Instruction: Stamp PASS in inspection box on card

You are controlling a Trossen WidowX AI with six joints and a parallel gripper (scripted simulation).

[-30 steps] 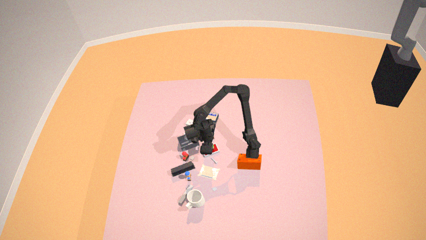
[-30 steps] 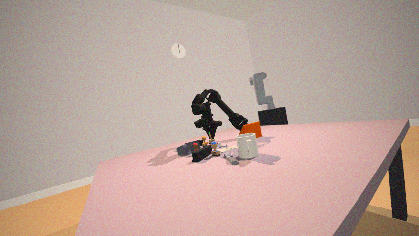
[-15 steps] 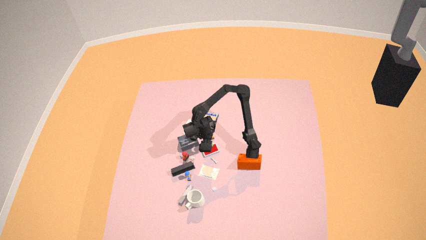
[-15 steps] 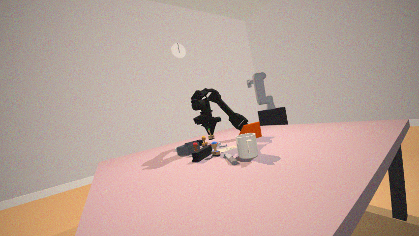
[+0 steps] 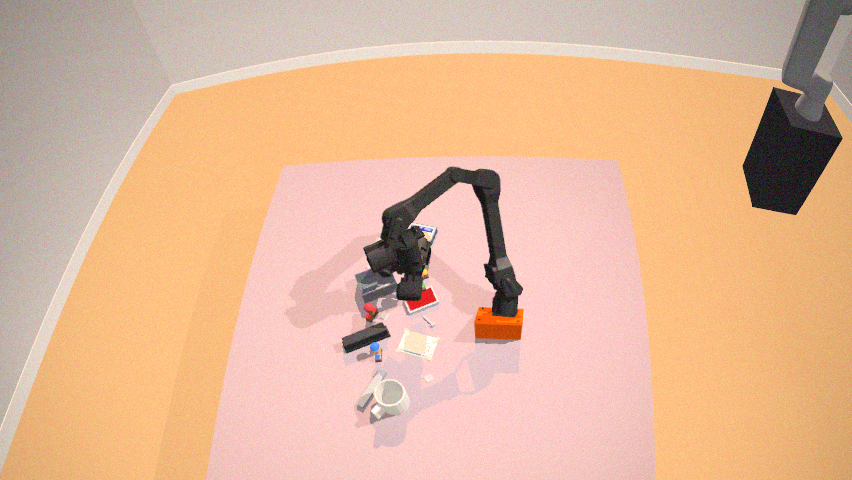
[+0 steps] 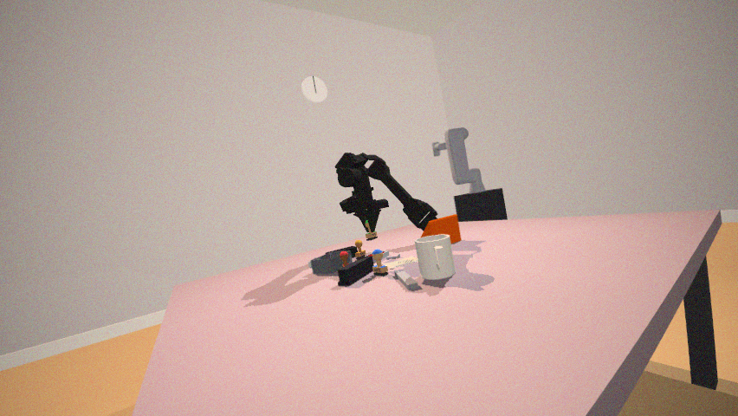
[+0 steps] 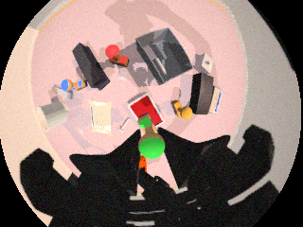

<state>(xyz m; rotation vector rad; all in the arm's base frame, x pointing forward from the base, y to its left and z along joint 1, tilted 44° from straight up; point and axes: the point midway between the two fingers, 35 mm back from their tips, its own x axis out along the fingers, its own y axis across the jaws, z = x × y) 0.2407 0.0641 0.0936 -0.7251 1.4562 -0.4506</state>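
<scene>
The cream card is 3 cm behind my gripper tip, 14 cm to the left of it and 9 cm below it. Also, from my gripper tip: green-knobbed stamp right at my gripper tip; then orange-knobbed stamp 2 cm ahead, 8 cm to the right, 7 cm below; then red ink pad 9 cm below.
</scene>
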